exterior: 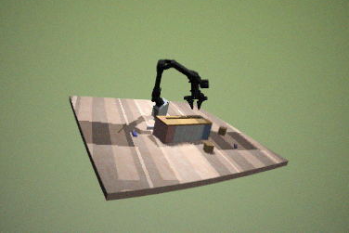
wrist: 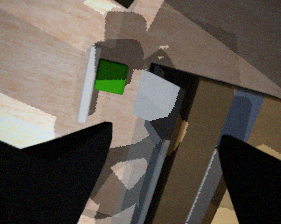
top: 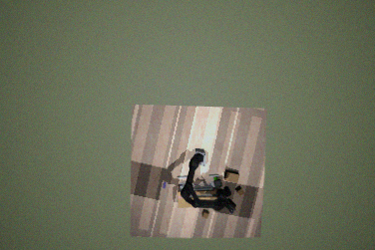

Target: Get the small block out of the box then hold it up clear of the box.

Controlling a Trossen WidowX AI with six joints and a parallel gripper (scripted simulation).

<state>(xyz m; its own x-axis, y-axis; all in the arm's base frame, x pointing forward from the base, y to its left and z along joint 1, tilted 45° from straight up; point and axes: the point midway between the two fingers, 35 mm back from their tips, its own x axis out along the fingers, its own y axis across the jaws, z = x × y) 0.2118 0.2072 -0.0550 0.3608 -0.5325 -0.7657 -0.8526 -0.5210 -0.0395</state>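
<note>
The green block is 2 cm behind my gripper tip and 15 cm below it. Also, from my gripper tip: box: 9 cm ahead, 14 cm to the right, 10 cm below; thin yellow stick: 2 cm ahead, 53 cm to the right, 16 cm below.
</note>
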